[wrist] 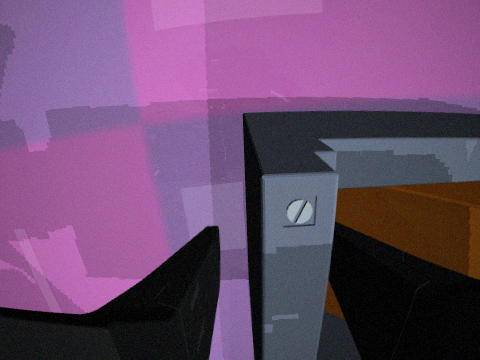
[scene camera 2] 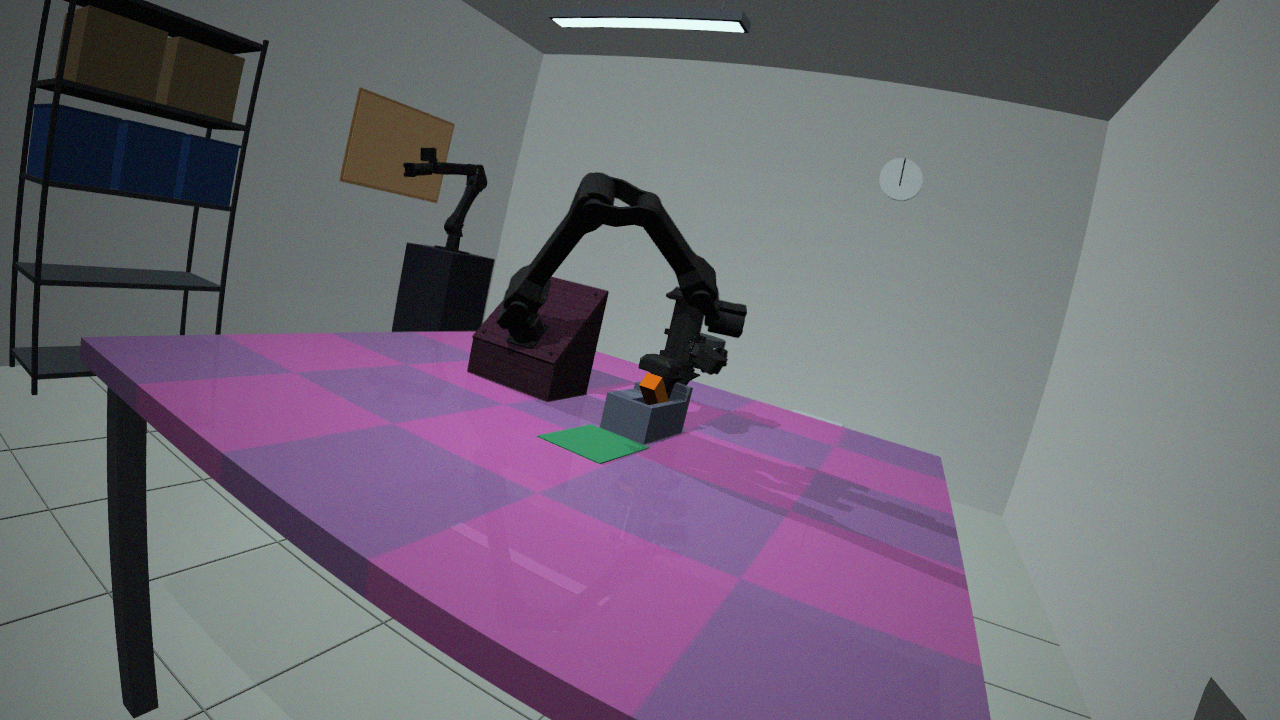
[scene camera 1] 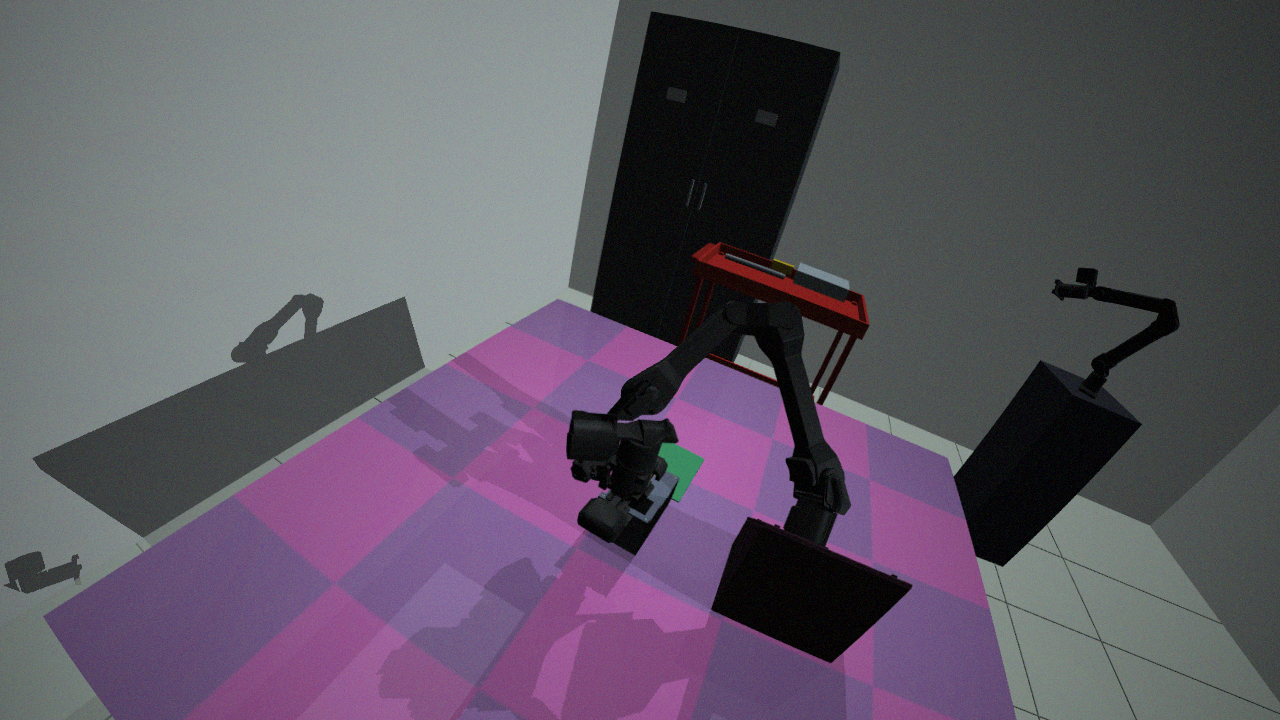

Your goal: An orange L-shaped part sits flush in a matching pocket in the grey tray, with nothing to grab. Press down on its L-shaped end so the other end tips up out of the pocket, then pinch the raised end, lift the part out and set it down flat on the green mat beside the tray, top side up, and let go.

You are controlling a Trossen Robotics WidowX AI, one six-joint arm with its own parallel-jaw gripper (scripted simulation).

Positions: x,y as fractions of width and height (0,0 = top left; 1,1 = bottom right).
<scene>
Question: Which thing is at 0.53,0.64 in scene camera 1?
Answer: A green mat.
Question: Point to a green mat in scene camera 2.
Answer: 0.47,0.62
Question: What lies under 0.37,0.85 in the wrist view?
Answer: My gripper.
</scene>
